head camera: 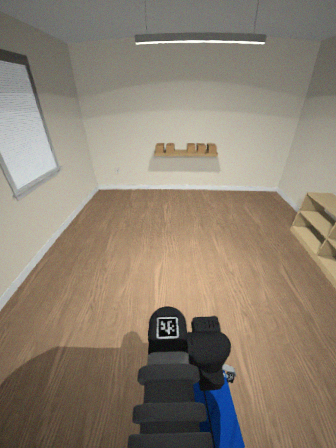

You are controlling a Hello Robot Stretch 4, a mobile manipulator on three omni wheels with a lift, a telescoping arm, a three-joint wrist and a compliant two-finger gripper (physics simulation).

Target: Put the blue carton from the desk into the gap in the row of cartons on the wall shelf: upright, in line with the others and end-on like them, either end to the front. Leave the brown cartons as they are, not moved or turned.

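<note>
The blue carton (223,420) shows at the bottom, right of the arm and partly hidden by the arm and wrist. My gripper (214,392) is shut on the blue carton and holds it off the floor, far from the shelf; the fingertips are mostly hidden. The wall shelf (181,154) is on the far wall. Two brown cartons (160,148) (170,148) stand left of the gap and three brown cartons (191,148) (201,148) (212,148) stand right of it. The gap lies between the two groups.
A wooden shelf unit (299,220) stands on the floor at the right. A window (25,120) is in the left wall. A long ceiling lamp (200,38) hangs above, in front of the far wall. Wood floor (175,240) stretches between the arm and the far wall.
</note>
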